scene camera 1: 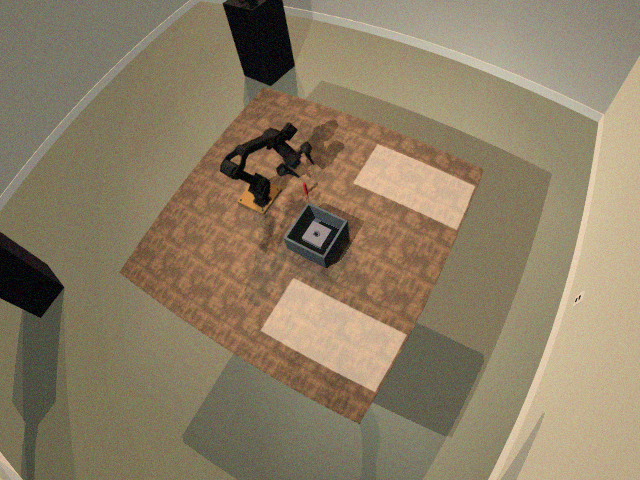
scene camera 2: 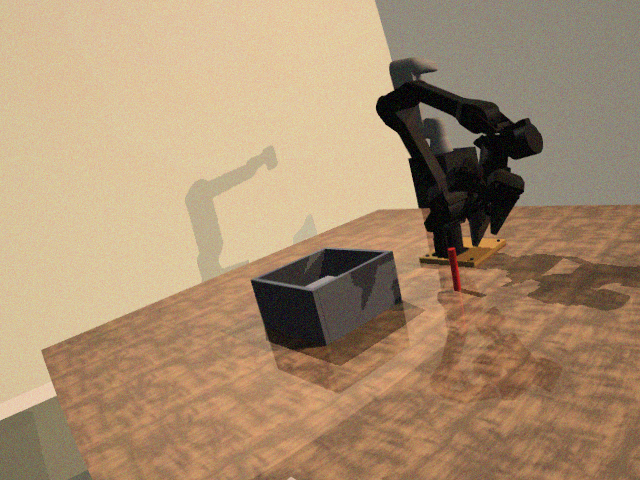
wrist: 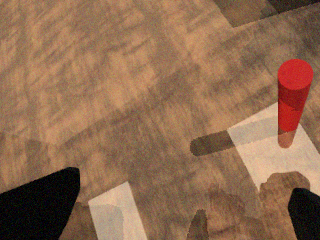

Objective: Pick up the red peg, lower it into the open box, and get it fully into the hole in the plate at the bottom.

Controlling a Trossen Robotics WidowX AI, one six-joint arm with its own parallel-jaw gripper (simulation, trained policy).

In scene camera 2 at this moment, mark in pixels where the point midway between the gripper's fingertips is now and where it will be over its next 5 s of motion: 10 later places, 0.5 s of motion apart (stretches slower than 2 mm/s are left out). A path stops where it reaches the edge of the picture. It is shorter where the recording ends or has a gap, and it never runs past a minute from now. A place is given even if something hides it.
My gripper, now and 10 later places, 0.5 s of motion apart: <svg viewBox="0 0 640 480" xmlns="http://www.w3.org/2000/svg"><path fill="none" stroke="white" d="M483 240L465 238L451 244L451 266L452 289L442 278L414 249L372 243L335 252L317 272L315 286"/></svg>
